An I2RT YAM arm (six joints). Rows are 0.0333 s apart.
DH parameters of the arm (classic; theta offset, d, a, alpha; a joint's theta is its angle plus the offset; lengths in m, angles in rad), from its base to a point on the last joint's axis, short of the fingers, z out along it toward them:
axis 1: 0 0.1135 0.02 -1.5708
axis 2: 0 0 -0.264 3.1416
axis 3: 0.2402 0 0.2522 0
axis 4: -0.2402 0 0.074 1.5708
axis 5: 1.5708 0 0 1.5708
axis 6: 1.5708 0.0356 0 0
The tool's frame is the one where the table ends.
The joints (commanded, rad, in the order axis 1, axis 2, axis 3, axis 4, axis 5, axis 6), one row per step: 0.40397, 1.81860, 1.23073, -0.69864, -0.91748, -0.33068; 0.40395, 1.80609, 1.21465, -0.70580, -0.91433, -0.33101; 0.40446, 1.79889, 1.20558, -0.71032, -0.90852, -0.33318; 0.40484, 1.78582, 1.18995, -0.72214, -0.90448, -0.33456; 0.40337, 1.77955, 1.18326, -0.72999, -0.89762, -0.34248; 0.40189, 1.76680, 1.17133, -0.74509, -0.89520, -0.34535; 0.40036, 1.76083, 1.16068, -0.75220, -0.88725, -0.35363; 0.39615, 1.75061, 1.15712, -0.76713, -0.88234, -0.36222; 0.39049, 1.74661, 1.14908, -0.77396, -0.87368, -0.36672; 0.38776, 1.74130, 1.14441, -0.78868, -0.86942, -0.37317; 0.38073, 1.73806, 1.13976, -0.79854, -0.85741, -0.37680; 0.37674, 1.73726, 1.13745, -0.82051, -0.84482, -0.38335; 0.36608, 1.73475, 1.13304, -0.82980, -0.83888, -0.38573; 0.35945, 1.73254, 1.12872, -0.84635, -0.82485, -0.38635; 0.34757, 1.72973, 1.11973, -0.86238, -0.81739, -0.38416
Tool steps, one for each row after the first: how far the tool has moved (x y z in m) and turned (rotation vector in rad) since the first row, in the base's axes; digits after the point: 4 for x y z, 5 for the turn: -0.0041, -0.0018, -0.0004, -0.00695, 0.00841, -0.00069; -0.0065, -0.0028, -0.0008, -0.01426, 0.01037, -0.00048; -0.0110, -0.0047, -0.0011, -0.02329, 0.02096, -0.00029; -0.0129, -0.0062, -0.0012, -0.03134, 0.01975, 0.00122; -0.0168, -0.0085, -0.0007, -0.03860, 0.02974, 0.00100; -0.0193, -0.0103, -0.0020, -0.04892, 0.03116, 0.00265; -0.0212, -0.0127, -0.0002, -0.05504, 0.03036, 0.00260; -0.0225, -0.0154, -0.0014, -0.06617, 0.03387, -0.00209; -0.0245, -0.0173, -0.0014, -0.07426, 0.04041, -0.00147; -0.0252, -0.0203, -0.0021, -0.08866, 0.04396, -0.00850; -0.0269, -0.0226, -0.0031, -0.10773, 0.05634, -0.01013; -0.0271, -0.0264, -0.0038, -0.11659, 0.06339, -0.01997; -0.0285, -0.0295, -0.0048, -0.13597, 0.07572, -0.02791; -0.0301, -0.0342, -0.0066, -0.15077, 0.09629, -0.04130
